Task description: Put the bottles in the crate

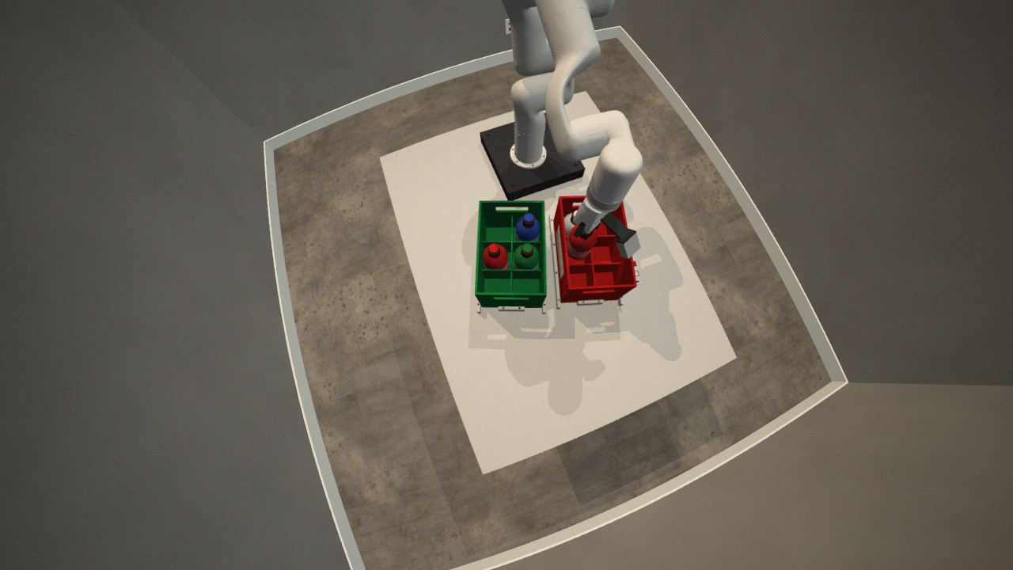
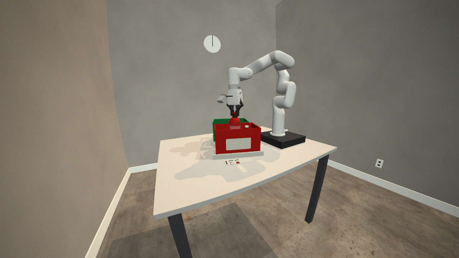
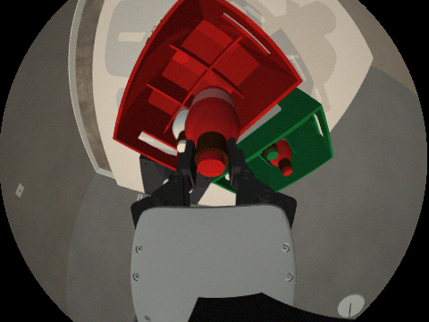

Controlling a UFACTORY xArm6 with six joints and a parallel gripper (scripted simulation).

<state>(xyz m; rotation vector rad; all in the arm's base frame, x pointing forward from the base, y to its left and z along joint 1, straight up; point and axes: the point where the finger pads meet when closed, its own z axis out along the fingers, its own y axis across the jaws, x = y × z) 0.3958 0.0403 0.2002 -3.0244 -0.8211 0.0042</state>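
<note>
Right now the red crate is 17 cm below my hand, 4 cm to the left of it and 1 cm ahead of it. The rest, counted from my hand: green bottle: 17 cm below, 15 cm to the right, 2 cm behind; then white bottle: 17 cm below, 8 cm behind, 2 cm to the left; then blue bottle: 17 cm below, 12 cm to the right, 10 cm behind.
</note>
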